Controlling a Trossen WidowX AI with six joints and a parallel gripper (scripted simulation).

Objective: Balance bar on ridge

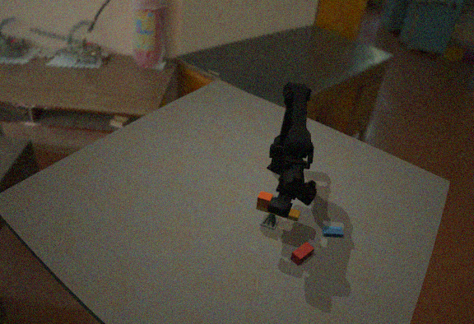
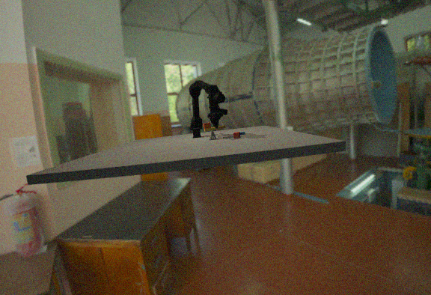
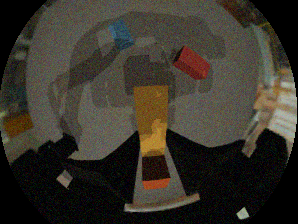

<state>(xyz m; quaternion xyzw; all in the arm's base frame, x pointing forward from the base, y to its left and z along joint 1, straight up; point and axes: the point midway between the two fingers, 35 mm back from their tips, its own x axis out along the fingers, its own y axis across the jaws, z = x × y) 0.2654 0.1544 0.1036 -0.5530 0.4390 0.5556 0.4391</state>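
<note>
My gripper tip is 30 mm to the left of the bar, 10 mm below it and 10 mm short of it. Round my gripper tip: red block: 120 mm to the left, 60 mm ahead, 50 mm below; blue block: 160 mm to the left, 90 mm behind, 60 mm below.
</note>
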